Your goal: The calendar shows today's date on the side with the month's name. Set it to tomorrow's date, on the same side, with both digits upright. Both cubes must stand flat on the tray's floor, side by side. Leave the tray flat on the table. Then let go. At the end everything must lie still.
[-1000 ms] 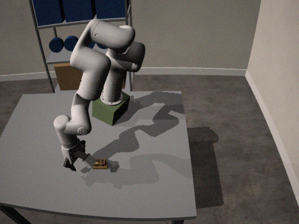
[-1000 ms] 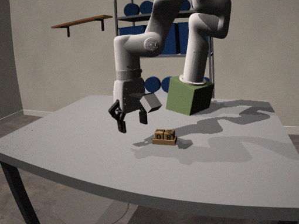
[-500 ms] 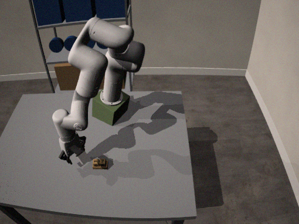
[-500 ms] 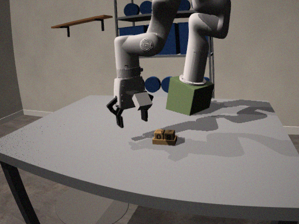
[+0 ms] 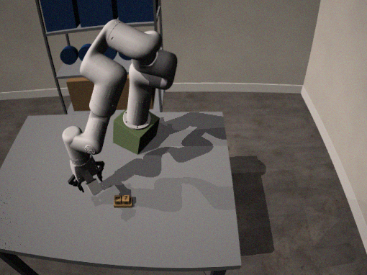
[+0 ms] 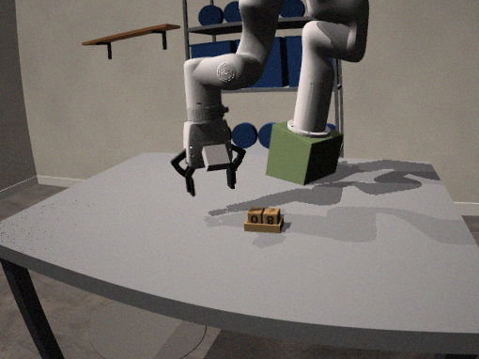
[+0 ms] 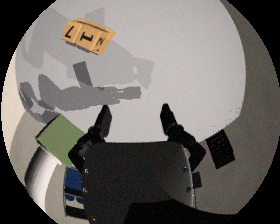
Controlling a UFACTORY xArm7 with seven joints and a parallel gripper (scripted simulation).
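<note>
Now: hand 60 mm short of the cube, 110 mm to the right of it and 40 mm above it. Also, from my hand: wooden calendar tray: 60 mm ahead, 130 mm to the left, 60 mm below.
</note>
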